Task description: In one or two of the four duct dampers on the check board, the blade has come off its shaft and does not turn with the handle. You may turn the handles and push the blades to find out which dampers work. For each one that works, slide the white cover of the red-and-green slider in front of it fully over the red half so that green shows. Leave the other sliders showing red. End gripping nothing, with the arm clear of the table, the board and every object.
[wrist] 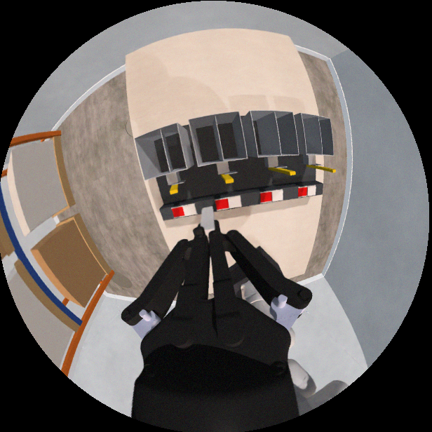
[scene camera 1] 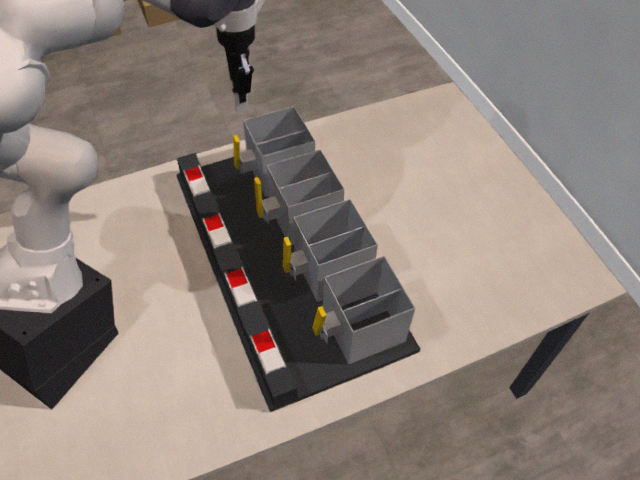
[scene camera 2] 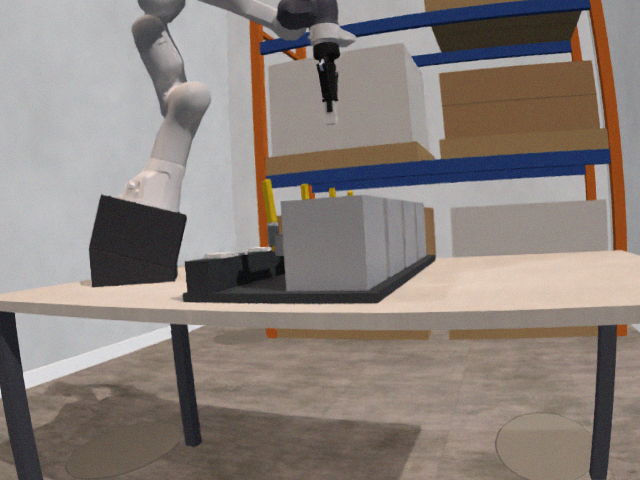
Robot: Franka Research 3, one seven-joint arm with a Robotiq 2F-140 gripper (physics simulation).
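The black check board (scene camera 1: pixel 242 206) (scene camera 2: pixel 330 297) (wrist: pixel 200 186) carries four grey ducts in a row. Scene camera 1 shows them from the far duct (scene camera 1: pixel 279 147) through the second (scene camera 1: pixel 305 200) and third (scene camera 1: pixel 341 255) to the near duct (scene camera 1: pixel 377 335). Each has a thin plate across its middle. Their yellow handles (scene camera 1: pixel 236 152) (scene camera 1: pixel 258 197) (scene camera 1: pixel 286 255) (scene camera 1: pixel 319 320) stand roughly upright. All four sliders (scene camera 1: pixel 193 174) (scene camera 1: pixel 214 222) (scene camera 1: pixel 237 278) (scene camera 1: pixel 264 341) show red beside white covers. My gripper (scene camera 1: pixel 241 105) (scene camera 2: pixel 331 118) (wrist: pixel 208 214) is shut, empty and raised high above board height.
The table (scene camera 1: pixel 491 206) (scene camera 2: pixel 516 279) (wrist: pixel 225 65) holds the board and the arm's black base (scene camera 1: pixel 67 330) (scene camera 2: pixel 136 242). A storage rack (scene camera 2: pixel 258 129) with large boxes stands behind the table in scene camera 2. Grey walls (scene camera 1: pixel 558 103) (wrist: pixel 385 175) rise beyond the table.
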